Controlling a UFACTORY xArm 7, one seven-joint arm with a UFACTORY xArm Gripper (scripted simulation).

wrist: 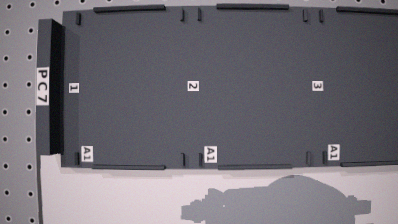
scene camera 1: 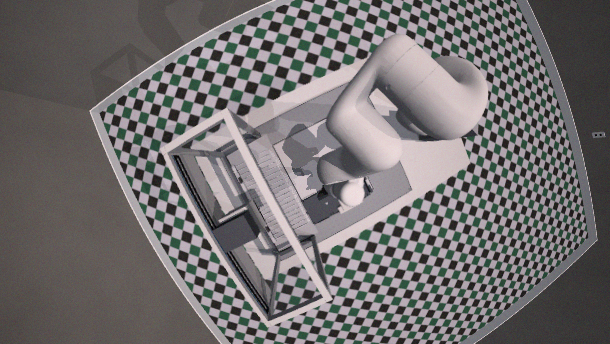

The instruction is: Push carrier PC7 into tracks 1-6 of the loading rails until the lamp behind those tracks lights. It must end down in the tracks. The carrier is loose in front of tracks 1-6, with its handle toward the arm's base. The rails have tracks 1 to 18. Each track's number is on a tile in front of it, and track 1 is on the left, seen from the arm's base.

carrier PC7: wrist; scene camera 1
same spot on carrier PC7: (scene camera 1: 319, 209) = (wrist: 366, 75)
